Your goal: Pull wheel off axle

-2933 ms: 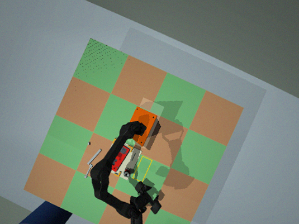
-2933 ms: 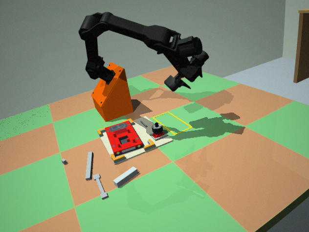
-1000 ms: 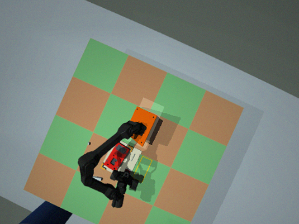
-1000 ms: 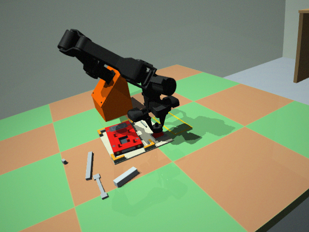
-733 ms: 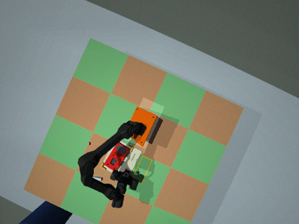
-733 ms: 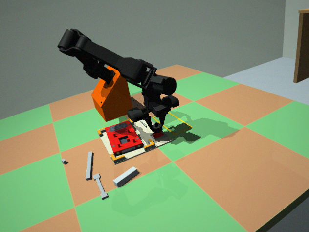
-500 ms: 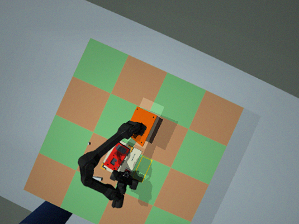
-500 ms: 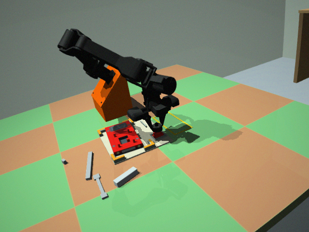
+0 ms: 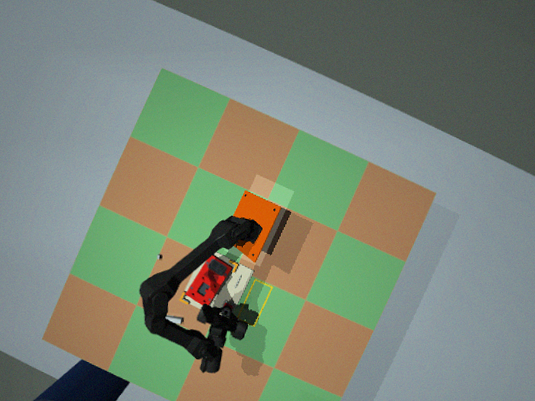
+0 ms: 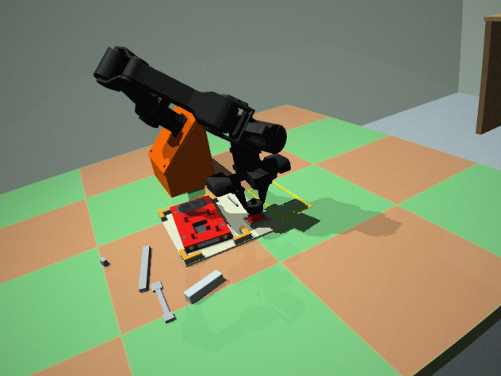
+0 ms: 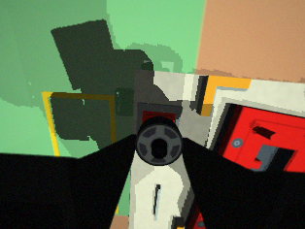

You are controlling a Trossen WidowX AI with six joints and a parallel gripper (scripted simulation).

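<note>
The black axle is 1 cm below my gripper tip. The rest, counted from my gripper tip: wheel (right at my gripper tip); then tool (15 cm ahead, 26 cm to the right, 4 cm below).
</note>
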